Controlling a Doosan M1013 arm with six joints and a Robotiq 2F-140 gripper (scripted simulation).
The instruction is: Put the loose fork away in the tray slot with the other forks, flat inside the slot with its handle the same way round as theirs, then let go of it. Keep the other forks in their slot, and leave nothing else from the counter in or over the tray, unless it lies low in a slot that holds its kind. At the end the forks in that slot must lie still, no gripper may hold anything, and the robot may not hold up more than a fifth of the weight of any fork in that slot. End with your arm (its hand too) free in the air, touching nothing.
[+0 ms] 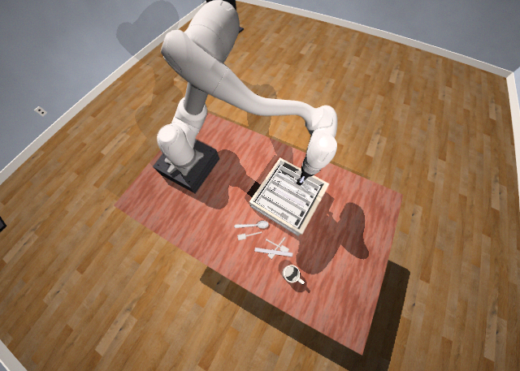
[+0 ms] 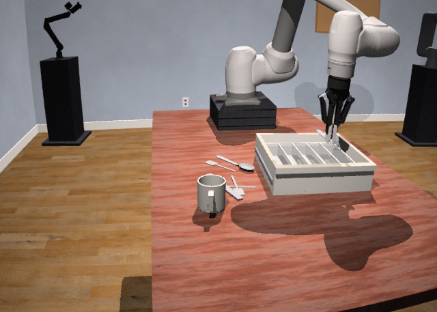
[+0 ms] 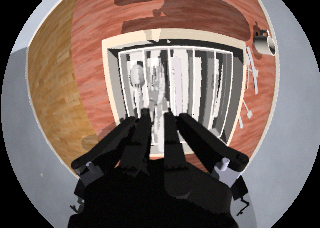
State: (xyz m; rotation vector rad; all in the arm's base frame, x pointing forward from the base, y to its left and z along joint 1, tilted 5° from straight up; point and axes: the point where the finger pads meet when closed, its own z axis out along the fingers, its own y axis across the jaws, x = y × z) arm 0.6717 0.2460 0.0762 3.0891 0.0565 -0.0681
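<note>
Now: hand 2 cm past the cutlery tray, 6 cm to the left of it and 11 cm above it. The rest, counted from my hand: mug: 22 cm ahead, 42 cm to the right, 12 cm below.
</note>
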